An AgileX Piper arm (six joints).
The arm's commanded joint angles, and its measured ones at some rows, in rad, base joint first. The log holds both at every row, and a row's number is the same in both.
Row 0, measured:
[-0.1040, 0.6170, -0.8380, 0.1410, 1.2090, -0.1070]
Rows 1 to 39, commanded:
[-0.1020, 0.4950, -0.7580, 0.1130, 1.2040, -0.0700]
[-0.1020, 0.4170, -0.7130, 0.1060, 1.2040, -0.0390]
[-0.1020, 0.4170, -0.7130, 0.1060, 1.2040, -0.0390]
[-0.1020, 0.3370, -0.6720, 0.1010, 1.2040, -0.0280]
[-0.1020, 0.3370, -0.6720, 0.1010, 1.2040, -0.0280]
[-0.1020, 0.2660, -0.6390, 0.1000, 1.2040, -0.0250]
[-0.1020, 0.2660, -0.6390, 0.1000, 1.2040, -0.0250]
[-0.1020, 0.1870, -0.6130, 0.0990, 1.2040, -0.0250]
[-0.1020, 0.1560, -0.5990, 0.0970, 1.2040, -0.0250]
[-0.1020, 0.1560, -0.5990, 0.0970, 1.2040, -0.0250]
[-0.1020, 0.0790, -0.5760, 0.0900, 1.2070, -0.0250]
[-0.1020, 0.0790, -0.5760, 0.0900, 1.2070, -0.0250]
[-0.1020, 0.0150, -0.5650, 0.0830, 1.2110, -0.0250]
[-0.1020, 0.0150, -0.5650, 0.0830, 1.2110, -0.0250]
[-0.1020, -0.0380, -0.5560, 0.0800, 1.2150, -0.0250]
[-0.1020, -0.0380, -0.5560, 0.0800, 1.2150, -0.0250]
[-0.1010, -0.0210, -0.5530, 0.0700, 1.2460, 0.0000]
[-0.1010, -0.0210, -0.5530, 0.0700, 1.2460, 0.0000]
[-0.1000, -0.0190, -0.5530, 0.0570, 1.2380, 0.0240]
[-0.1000, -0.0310, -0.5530, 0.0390, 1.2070, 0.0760]
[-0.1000, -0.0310, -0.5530, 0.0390, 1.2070, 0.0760]
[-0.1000, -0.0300, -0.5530, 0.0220, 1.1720, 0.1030]
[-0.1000, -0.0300, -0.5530, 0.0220, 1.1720, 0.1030]
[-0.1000, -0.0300, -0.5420, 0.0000, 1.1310, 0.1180]
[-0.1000, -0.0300, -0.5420, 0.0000, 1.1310, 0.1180]
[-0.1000, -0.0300, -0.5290, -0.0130, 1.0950, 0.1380]
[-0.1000, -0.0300, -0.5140, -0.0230, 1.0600, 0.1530]
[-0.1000, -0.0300, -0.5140, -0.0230, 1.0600, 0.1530]
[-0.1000, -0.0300, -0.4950, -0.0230, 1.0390, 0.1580]
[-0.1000, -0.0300, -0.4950, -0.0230, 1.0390, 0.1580]
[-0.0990, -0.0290, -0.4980, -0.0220, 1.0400, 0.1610]
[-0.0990, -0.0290, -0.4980, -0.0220, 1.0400, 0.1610]
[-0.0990, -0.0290, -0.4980, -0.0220, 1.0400, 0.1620]
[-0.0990, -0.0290, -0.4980, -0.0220, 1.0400, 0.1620]
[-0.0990, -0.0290, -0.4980, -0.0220, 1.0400, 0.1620]
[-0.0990, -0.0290, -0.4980, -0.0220, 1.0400, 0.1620]
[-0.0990, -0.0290, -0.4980, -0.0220, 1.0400, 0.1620]
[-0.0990, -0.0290, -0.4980, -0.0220, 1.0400, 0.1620]
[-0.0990, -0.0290, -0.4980, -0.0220, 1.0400, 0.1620]
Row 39, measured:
[-0.1020, -0.0050, -0.5000, -0.0120, 1.0590, 0.1590]
